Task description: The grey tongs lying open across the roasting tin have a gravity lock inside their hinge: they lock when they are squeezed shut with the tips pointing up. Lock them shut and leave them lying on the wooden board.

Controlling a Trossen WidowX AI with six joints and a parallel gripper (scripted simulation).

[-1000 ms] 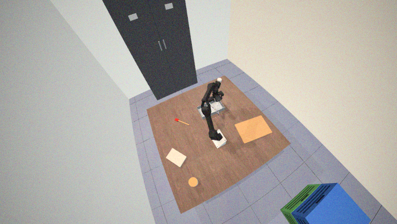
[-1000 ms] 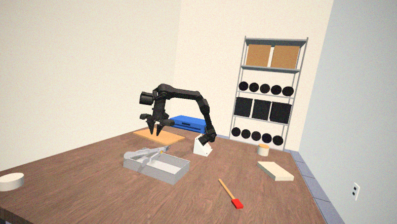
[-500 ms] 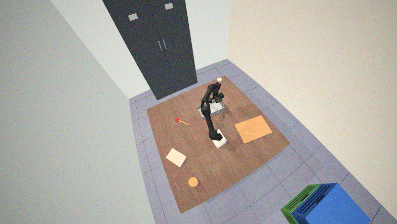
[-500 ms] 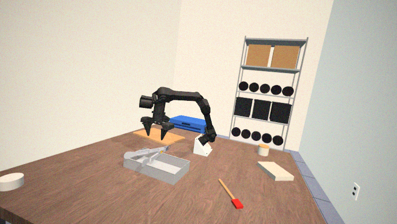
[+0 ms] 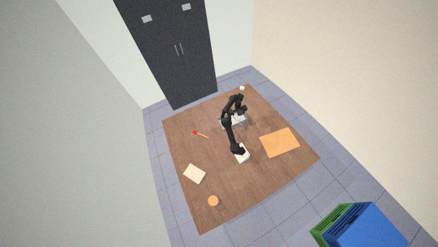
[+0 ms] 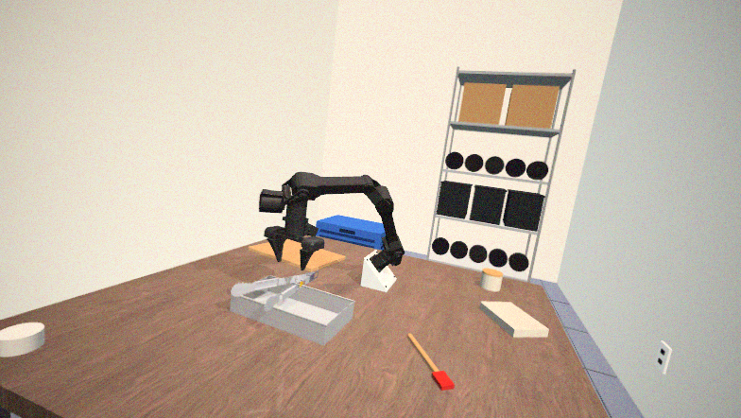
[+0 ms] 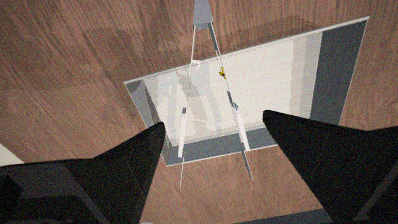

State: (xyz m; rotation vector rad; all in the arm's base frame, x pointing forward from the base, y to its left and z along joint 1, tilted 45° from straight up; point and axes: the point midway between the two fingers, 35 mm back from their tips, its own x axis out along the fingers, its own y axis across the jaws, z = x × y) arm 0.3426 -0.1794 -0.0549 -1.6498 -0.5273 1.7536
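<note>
Right now my gripper tip is 40 mm short of the grey roasting tin, 40 mm to the right of it and 100 mm above it. Also, from my gripper tip: red spatula (80 mm ahead, 450 mm to the left, 120 mm below); then orange wooden board (440 mm behind, 230 mm to the right, 120 mm below); then white round dish (430 mm ahead, 340 mm to the right, 110 mm below).
</note>
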